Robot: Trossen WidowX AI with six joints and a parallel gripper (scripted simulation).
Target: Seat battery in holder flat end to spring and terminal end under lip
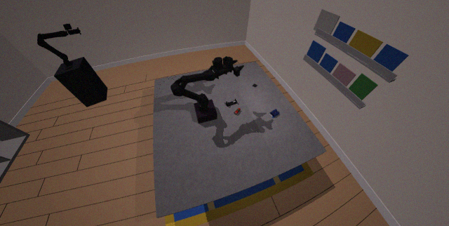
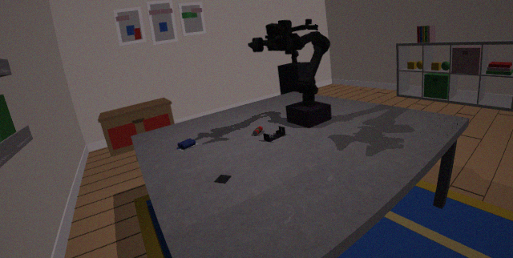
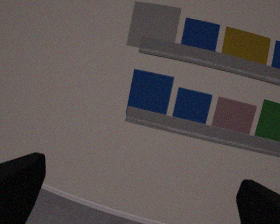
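Now: the battery 400 mm below my gripper tip, 130 mm to the right of it and 70 mm behind it. From my gripper tip the other things lie so: small dark flat piece (410 mm below, 300 mm ahead, 70 mm to the left).
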